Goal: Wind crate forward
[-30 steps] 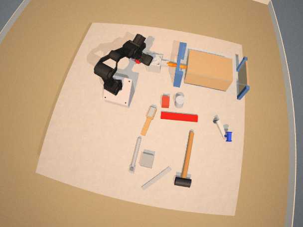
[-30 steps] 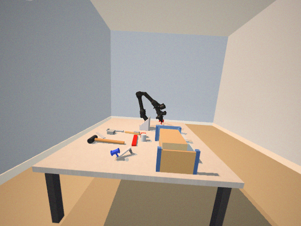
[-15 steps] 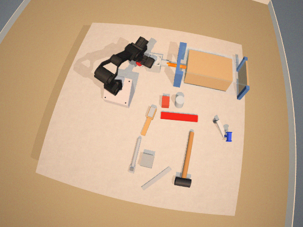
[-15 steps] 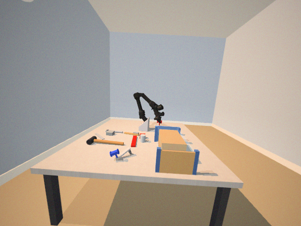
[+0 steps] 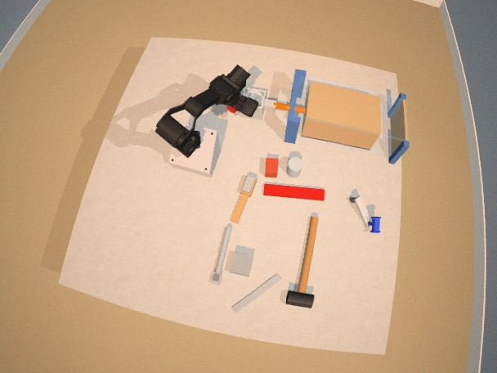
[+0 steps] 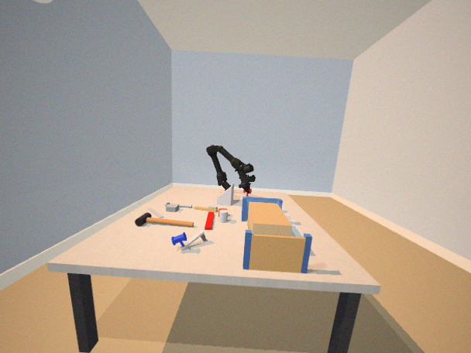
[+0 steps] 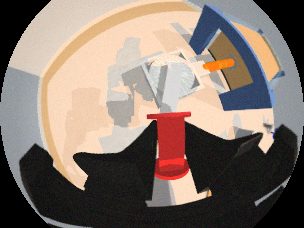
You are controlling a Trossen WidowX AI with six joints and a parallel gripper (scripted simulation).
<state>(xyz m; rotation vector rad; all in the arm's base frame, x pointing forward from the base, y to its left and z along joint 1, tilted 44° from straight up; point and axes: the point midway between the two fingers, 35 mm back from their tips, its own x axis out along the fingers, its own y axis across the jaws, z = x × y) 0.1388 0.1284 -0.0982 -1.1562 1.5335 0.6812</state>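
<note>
Right now my gripper tip is 21 cm short of the blue frame, 6 cm to the right of it and 2 cm above it. From my gripper tip the other things lie so: winch (4 cm ahead, 6 cm to the left, 10 cm below); then red knob (1 cm behind, 2 cm to the right); then brush (7 cm ahead, 33 cm to the right, 11 cm below).
</note>
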